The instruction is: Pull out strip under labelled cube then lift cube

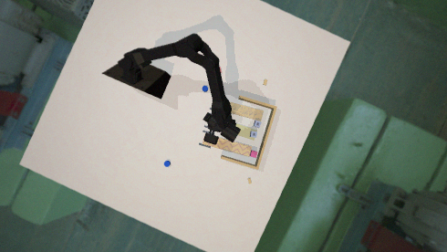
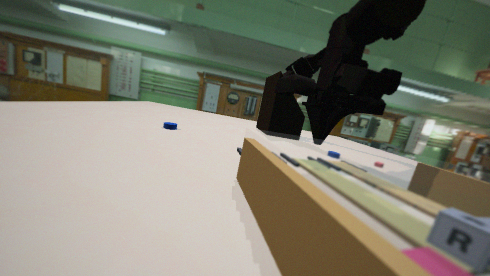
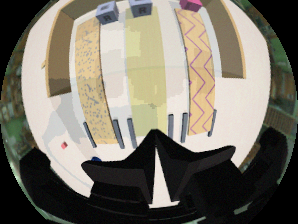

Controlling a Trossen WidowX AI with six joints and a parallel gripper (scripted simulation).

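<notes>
Now: the yellow strip 90 mm ahead of my gripper tip, 40 mm below it and 20 mm to the left of it.
</notes>
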